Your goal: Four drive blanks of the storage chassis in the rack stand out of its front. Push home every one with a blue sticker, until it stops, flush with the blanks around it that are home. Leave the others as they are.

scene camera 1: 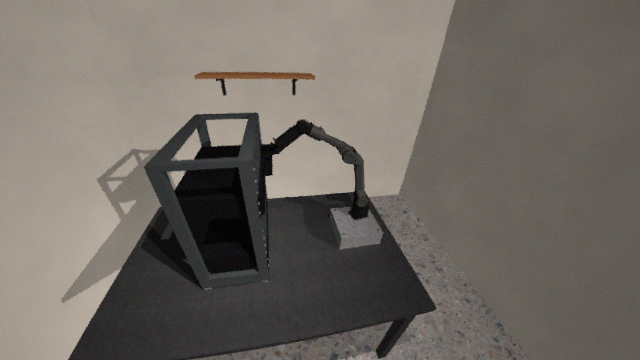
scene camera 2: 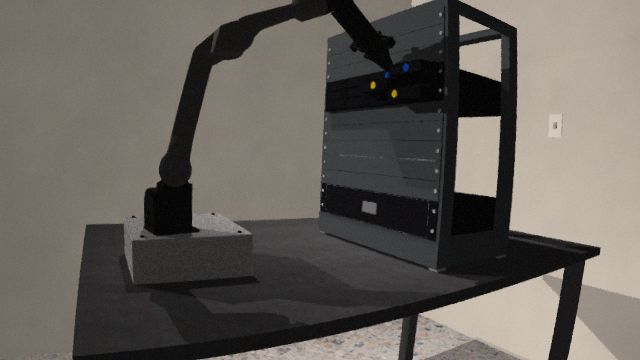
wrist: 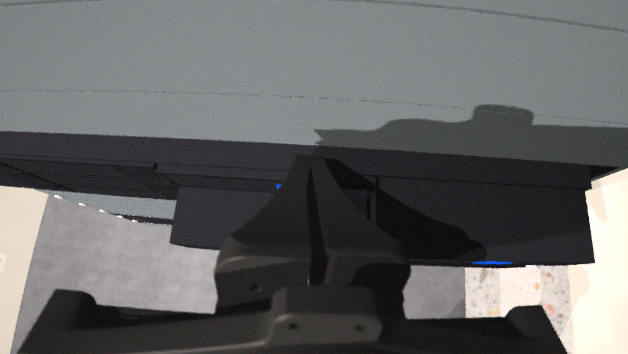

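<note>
The black storage chassis (scene camera 2: 340, 95) (wrist: 100, 145) sits high in the rack (scene camera 1: 250, 200) (scene camera 2: 448, 165). My gripper (scene camera 2: 389, 67) (wrist: 307, 173) is shut and empty, its tip at the front of the left blank with a blue sticker (scene camera 2: 386, 75) (wrist: 278, 186). That blank sits further in than its neighbours and looks near flush; the fingers partly hide it. The right blank with a blue sticker (scene camera 2: 405, 67) (wrist: 492, 262) stands well out, right of the fingers. Two lower blanks stand out: the left with a yellow sticker (scene camera 2: 373, 85), its top (wrist: 200, 215) showing in the wrist view, and the right with a yellow sticker (scene camera 2: 394, 93).
Grey filler panels (scene camera 2: 380, 135) (wrist: 200, 60) lie above and below the chassis. A black unit with a pale label (scene camera 2: 369, 207) is at the rack's bottom. The arm stands on a speckled block (scene camera 1: 357, 232) (scene camera 2: 192, 257) on the dark table (scene camera 1: 310, 300) (scene camera 2: 300, 270). A wooden shelf (scene camera 1: 255, 75) hangs on the wall.
</note>
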